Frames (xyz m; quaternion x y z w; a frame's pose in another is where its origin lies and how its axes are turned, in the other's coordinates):
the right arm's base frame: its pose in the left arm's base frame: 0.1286 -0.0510 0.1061 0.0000 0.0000 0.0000 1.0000
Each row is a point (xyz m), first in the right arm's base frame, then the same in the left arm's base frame.
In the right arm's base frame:
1: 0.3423 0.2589 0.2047
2: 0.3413 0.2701 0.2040
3: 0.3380 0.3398 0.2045
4: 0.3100 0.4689 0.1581
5: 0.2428 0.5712 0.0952
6: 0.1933 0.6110 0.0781
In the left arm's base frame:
1: 0.4709 0.2079 0.3108
2: 0.4699 0.2191 0.3101
3: 0.4666 0.2888 0.3106
4: 0.4386 0.4179 0.2642
5: 0.3714 0.5202 0.2013
6: 0.3219 0.5600 0.1842

